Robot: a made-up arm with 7 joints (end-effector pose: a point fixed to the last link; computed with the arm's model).
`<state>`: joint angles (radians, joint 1 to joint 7).
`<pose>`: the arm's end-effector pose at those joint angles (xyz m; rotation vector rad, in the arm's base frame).
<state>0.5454 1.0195 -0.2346 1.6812 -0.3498 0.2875 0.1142</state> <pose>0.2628 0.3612 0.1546 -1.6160 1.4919 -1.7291</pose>
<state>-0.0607 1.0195 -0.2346 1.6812 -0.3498 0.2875 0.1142</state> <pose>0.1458 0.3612 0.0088 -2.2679 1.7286 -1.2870</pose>
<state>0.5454 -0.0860 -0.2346 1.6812 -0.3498 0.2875 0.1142</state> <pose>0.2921 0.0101 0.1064 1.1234 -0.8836 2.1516</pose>
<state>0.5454 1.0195 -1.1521 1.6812 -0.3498 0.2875 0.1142</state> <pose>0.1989 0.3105 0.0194 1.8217 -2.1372 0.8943</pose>
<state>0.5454 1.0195 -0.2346 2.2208 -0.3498 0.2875 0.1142</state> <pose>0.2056 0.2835 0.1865 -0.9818 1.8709 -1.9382</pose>
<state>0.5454 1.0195 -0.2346 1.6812 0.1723 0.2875 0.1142</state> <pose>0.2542 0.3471 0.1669 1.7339 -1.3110 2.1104</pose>
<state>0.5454 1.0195 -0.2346 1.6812 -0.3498 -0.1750 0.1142</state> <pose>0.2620 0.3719 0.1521 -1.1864 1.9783 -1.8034</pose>
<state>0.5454 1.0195 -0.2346 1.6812 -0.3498 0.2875 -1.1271</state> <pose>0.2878 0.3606 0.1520 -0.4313 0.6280 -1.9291</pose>
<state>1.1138 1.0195 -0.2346 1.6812 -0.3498 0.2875 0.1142</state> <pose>0.2784 0.3612 0.3296 -0.9911 1.2044 -1.9638</pose>
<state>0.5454 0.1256 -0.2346 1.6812 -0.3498 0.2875 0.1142</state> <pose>0.3026 0.0787 0.0890 1.2872 -1.0564 2.1937</pose>
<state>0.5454 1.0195 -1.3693 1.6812 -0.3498 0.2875 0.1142</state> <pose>0.1676 0.3086 -0.0032 1.7354 -2.1354 0.6214</pose>
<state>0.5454 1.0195 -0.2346 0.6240 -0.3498 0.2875 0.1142</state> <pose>0.2291 0.5182 0.0488 -2.4794 0.5274 -1.0318</pose>
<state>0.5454 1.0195 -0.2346 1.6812 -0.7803 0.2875 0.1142</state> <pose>0.2681 0.3770 0.1511 -1.3937 1.4913 -1.3110</pose>
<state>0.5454 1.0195 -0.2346 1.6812 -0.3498 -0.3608 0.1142</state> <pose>0.2631 0.3762 0.1516 -0.9862 2.1577 -1.8095</pose>
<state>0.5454 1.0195 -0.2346 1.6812 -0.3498 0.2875 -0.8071</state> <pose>0.2813 0.3601 0.1497 -0.7285 0.8540 -1.9383</pose>
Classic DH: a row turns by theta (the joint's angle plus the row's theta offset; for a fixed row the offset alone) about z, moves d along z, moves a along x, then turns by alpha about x. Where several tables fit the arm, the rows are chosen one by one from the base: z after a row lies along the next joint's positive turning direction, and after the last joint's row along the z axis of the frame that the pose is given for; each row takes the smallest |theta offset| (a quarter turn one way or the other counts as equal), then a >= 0, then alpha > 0; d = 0 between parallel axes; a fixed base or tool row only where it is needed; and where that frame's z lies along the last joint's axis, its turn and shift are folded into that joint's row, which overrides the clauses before.
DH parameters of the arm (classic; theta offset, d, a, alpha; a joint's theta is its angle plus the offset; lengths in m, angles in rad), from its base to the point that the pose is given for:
base (fixed): 0 0.2688 -0.0289 1.5708
joint 1: 1.5708 -0.1399 0.0075 1.5708
joint 2: 1.5708 0.0297 0.0246 1.5708
joint 3: -1.5708 -0.3351 0.0161 -1.5708
joint 4: 0 -0.0014 0.0081 1.5708
joint 5: 0 -0.2103 0.0005 1.5708
joint 6: 1.5708 -0.0275 0.0038 1.5708
joint 7: -1.0166 -0.011 0.0198 1.9719
tool (fixed): -1.8045 -0.0094 0 0

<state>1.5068 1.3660 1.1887 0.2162 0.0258 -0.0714 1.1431</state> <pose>0.0820 0.6458 0.3134 0.0589 -0.3235 2.8980</pose>
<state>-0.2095 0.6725 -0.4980 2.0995 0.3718 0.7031 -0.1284</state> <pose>0.0609 0.1784 0.0094 1.9260 -0.6283 1.0832</pose>
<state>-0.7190 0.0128 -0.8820 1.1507 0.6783 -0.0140 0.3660</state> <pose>-0.1979 -0.0160 -0.1007 1.3061 0.5149 0.2853</pose>
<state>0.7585 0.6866 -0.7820 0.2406 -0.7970 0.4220 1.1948</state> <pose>0.2912 0.4308 -0.0242 2.7202 -0.3926 -0.5524</pose>
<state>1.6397 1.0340 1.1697 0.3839 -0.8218 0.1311 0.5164</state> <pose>0.2266 0.5811 0.3529 1.0548 0.4961 2.8461</pose>
